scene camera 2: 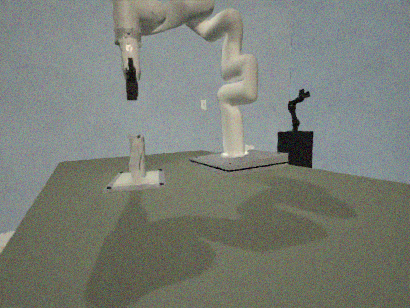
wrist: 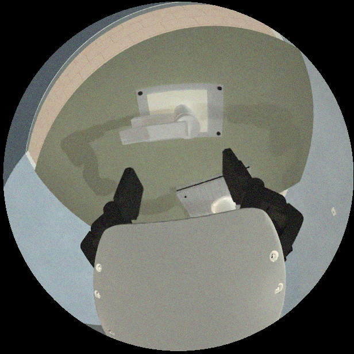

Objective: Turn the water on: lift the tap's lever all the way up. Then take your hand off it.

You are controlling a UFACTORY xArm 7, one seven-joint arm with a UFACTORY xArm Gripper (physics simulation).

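Frame: origin at the arm's base, x ahead, y left, z up, level; centimetres.
Seen in the pictures: gripper, fingertip midpoint: [scene camera 2: 132, 98]; arm's base, link origin: [scene camera 2: 234, 155].
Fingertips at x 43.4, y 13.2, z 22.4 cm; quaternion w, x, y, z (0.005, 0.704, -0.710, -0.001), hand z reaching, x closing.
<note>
Offsets run from my fingertips to a thing's top centre. "spot": to the spot under its first point. Level surfaces: height alone.
A whitish tap {spot: dy +3.4, dx -0.3, dz -17.8 cm} [scene camera 2: 137, 155] [wrist: 189, 125] stands upright on a pale square plate {spot: dy +6.4, dx -5.1, dz -25.6 cm} [scene camera 2: 155, 180] [wrist: 215, 107] with dark corner screws. In the wrist view a broad bar [wrist: 157, 133] runs left from the top of the tap's column, with a second bar close beside it. I cannot tell for sure which is the lever, or how far it is raised; in the scene view it blends into the column. My gripper [scene camera 2: 132, 98] [wrist: 178, 169] is open and empty, pointing down. It hangs well above the tap, and its black fingers stand wide apart, touching nothing.
My arm's grey base plate [scene camera 2: 260, 160] [wrist: 200, 200] lies on the green table {dz -26.9 cm} [scene camera 2: 300, 260] [wrist: 250, 65], to the right of the tap in the scene view. A black pedestal [scene camera 2: 300, 150] with a small dark arm stands behind the table. My arm's shadow falls across the tabletop.
</note>
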